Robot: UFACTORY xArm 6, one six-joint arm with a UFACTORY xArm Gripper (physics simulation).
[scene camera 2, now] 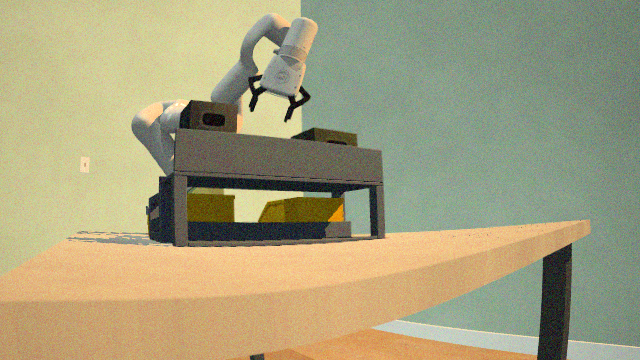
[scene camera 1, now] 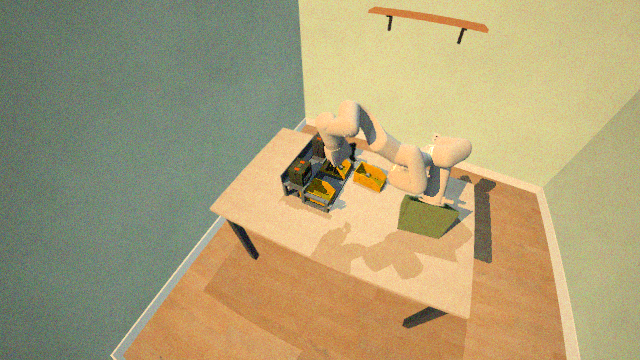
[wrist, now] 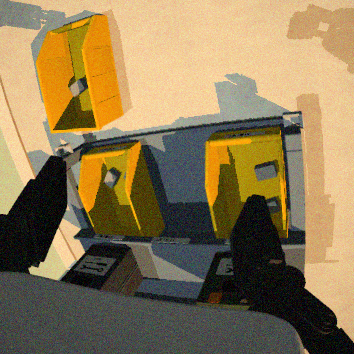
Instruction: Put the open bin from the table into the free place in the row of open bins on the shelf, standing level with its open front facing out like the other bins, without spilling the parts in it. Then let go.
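Frame: origin at the arm's base, x ahead, y left, z up, level; metres.
Seen in the pictures: gripper, fingertip midpoint: (scene camera 2: pixel 268 116) (scene camera 1: pixel 344 166) (wrist: pixel 152 199); arm's base at its link origin: (scene camera 1: pixel 431 202).
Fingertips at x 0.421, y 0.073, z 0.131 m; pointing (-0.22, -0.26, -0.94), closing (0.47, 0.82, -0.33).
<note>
Offsets run from my fingertips to a thing's top centre. "spot": to the spot under its first point. Level surfaces: height alone.
The orange-yellow open bin @[spot: 0.271 m down, 0.089 m back, 0.187 m right] (scene camera 1: pixel 367 183) (wrist: pixel 104 75) stands upright on the table in front of the shelf, near its left end in the wrist view. A grey part shows in it. The grey shelf (scene camera 2: pixel 275 157) (wrist: pixel 185 175) has a low front row with one yellow bin @[spot: 0.249 m down, 0.158 m ahead, 0.188 m right] (wrist: pixel 145 212) at the left and another yellow bin @[spot: 0.292 m down, 0.090 m ahead, 0.008 m right] (wrist: pixel 250 150) at the right, both holding grey parts. The free place lies between them. My gripper (scene camera 2: pixel 269 115) (wrist: pixel 152 199) is open and empty, above the shelf, with its fingers spread wide; its right finger covers part of the right bin in the wrist view.
A dark brown case @[0.077 m down, 0.226 m ahead, 0.247 m right] (scene camera 2: pixel 212 116) (wrist: pixel 100 265) and an olive case @[0.104 m down, 0.240 m ahead, 0.017 m right] (scene camera 1: pixel 300 172) (scene camera 2: pixel 325 135) stand on the raised rear level of the shelf. A green block (scene camera 1: pixel 427 217) stands by the arm's base on the table @[0.301 m down] (scene camera 1: pixel 260 200). An orange wall shelf (scene camera 1: pixel 430 19) hangs high on the wall.
</note>
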